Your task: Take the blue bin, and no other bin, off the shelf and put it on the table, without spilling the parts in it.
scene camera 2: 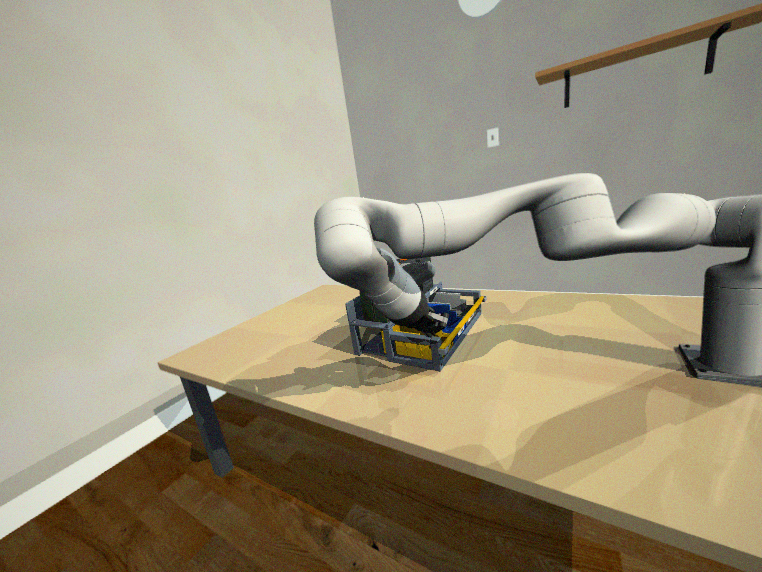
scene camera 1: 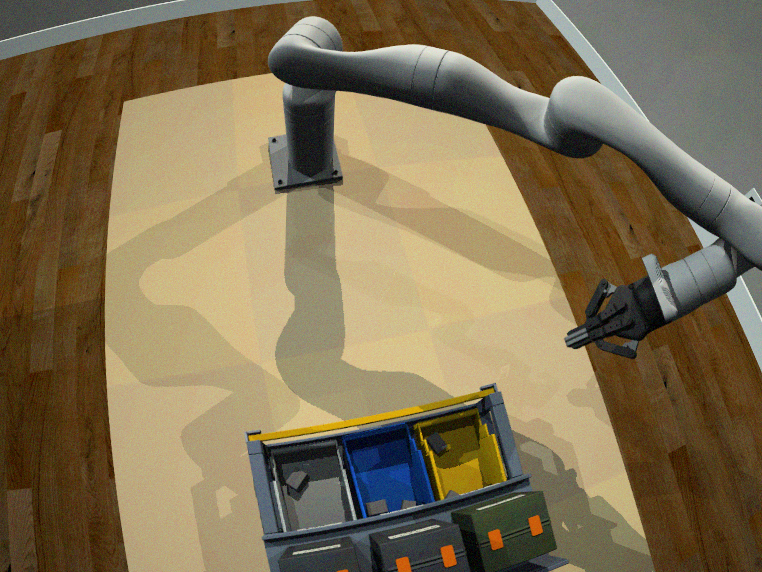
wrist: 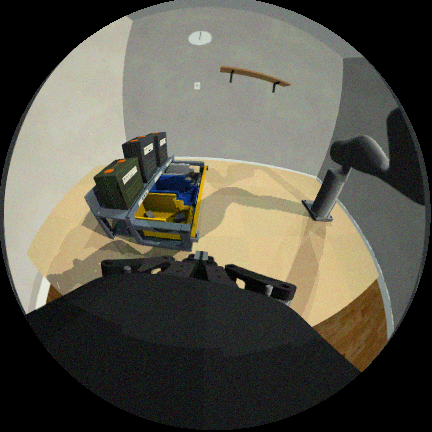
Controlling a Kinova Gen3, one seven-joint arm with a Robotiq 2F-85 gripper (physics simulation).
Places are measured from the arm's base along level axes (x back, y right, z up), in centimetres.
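Pixels of known places: gripper, between the fingertips: (scene camera 2: 431, 333) (scene camera 1: 566, 343) (wrist: 200, 258); arm's base, origin of its link: (scene camera 2: 733, 363) (scene camera 1: 310, 156) (wrist: 318, 210).
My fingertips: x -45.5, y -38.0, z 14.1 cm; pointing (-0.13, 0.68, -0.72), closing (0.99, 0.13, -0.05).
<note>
For each thing: its top centre in the pictures, then the offset to it from my fingertips. "spot": a spot on its surface instead. Level surfaces: height alone.
- blue bin, centre of its top: (scene camera 1: 392, 481) (scene camera 2: 432, 310) (wrist: 170, 182) dx -17.2, dy +26.1, dz -7.4 cm
- grey bin, centre of its top: (scene camera 1: 314, 499) (scene camera 2: 444, 297) (wrist: 177, 167) dx -19.4, dy +37.0, dz -7.4 cm
- yellow bin, centre of its top: (scene camera 1: 468, 465) (wrist: 157, 204) (scene camera 2: 415, 325) dx -15.7, dy +14.9, dz -7.4 cm
- shelf, a spot on its surface: (scene camera 2: 353, 326) spot: dx -29.9, dy +4.7, dz -6.2 cm
- green case, centre of its top: (scene camera 1: 515, 532) (wrist: 114, 165) dx -25.3, dy +13.2, dz +4.2 cm
- yellow bar, centre of its top: (scene camera 1: 375, 418) (scene camera 2: 465, 317) (wrist: 200, 187) dx -7.4, dy +27.7, dz -9.0 cm
- table, height of its surface: dz -15.5 cm
The blue bin (scene camera 1: 387, 468) (wrist: 177, 187) sits in the middle slot of the low shelf (scene camera 1: 256, 471) (wrist: 160, 226), between a grey bin (scene camera 1: 313, 490) (wrist: 181, 168) and a yellow bin (scene camera 1: 464, 454) (wrist: 160, 209). Small dark parts lie in all three bins. My gripper (scene camera 1: 574, 338) (wrist: 200, 258) is shut and empty. It hovers at the table's right edge, well clear of the shelf and level with it, fingers pointing toward the yellow bin's end. In the scene camera 2 view the arm hides most of the shelf (scene camera 2: 353, 326).
A green case (scene camera 1: 504, 524) (wrist: 118, 187) and two dark cases (scene camera 1: 419, 547) (wrist: 142, 153) stand on the shelf's back row. A yellow bar (scene camera 1: 367, 420) runs along the shelf front. The arm's base (scene camera 1: 307, 165) (wrist: 320, 209) is bolted to the table (scene camera 1: 180, 227) (scene camera 2: 492, 409) (wrist: 250, 225).
</note>
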